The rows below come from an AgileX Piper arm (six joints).
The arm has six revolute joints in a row. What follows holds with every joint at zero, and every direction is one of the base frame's. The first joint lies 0.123 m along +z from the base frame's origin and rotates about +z. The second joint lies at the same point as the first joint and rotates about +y. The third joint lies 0.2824 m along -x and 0.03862 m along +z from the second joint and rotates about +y. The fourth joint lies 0.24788 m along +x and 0.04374 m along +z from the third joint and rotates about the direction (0.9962, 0, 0.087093). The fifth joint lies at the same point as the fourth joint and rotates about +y. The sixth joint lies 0.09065 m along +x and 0.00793 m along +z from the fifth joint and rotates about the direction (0.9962, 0, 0.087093). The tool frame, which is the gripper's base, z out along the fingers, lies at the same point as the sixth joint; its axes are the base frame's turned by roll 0, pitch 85 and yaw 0 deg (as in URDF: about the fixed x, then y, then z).
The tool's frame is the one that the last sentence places.
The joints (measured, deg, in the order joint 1, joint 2, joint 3, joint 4, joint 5, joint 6), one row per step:
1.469 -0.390 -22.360 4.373 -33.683 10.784
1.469 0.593 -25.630 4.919 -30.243 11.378
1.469 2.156 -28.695 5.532 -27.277 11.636
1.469 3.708 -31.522 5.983 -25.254 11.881
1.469 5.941 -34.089 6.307 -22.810 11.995
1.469 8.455 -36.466 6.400 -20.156 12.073
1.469 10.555 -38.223 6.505 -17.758 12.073
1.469 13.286 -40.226 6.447 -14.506 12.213
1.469 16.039 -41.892 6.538 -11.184 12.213
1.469 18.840 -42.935 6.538 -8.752 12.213
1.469 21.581 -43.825 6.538 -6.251 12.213
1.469 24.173 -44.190 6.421 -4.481 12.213
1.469 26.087 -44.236 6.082 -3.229 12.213
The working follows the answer.
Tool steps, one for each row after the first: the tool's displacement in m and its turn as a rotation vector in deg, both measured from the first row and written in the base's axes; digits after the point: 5 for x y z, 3 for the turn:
-0.00331 -0.00017 0.01227 0.604 1.132 1.025
-0.00391 -0.00027 0.02410 1.092 2.585 1.790
-0.00483 -0.00032 0.03552 1.473 3.322 2.412
-0.00050 -0.00004 0.04569 1.641 5.420 2.880
0.00669 0.00052 0.05474 1.586 8.197 3.196
0.01412 0.00107 0.06085 1.514 10.928 3.434
0.02533 0.00194 0.06693 1.344 14.889 3.742
0.03824 0.00282 0.07075 1.212 19.283 4.032
0.05284 0.00363 0.07194 1.077 23.462 4.191
0.06769 0.00446 0.07158 0.944 27.802 4.357
0.08262 0.00517 0.06891 0.777 31.792 4.388
0.09409 0.00572 0.06536 0.468 34.909 4.240

Tool pose at each row, in the base's axes (x y z in m, rotation vector in deg; rounded; the steps above come from the unrounded poses):
-0.02729 -0.00455 0.37568 5.606 28.271 14.952
-0.03060 -0.00472 0.38795 6.096 29.380 16.064
-0.03120 -0.00482 0.39978 6.580 30.807 16.879
-0.03212 -0.00487 0.41120 6.899 31.527 17.555
-0.02779 -0.00459 0.42137 7.231 33.620 17.974
-0.02060 -0.00403 0.43042 7.474 36.408 18.156
-0.01317 -0.00348 0.43653 7.712 39.147 18.254
-0.00196 -0.00261 0.44261 7.999 43.129 18.333
0.01095 -0.00173 0.44643 8.382 47.535 18.370
0.02556 -0.00092 0.44762 8.764 51.721 18.273
0.04041 -0.00009 0.44726 9.165 56.068 18.159
0.05533 0.00062 0.44459 9.516 60.061 17.908
0.06680 0.00117 0.44104 9.652 63.191 17.483

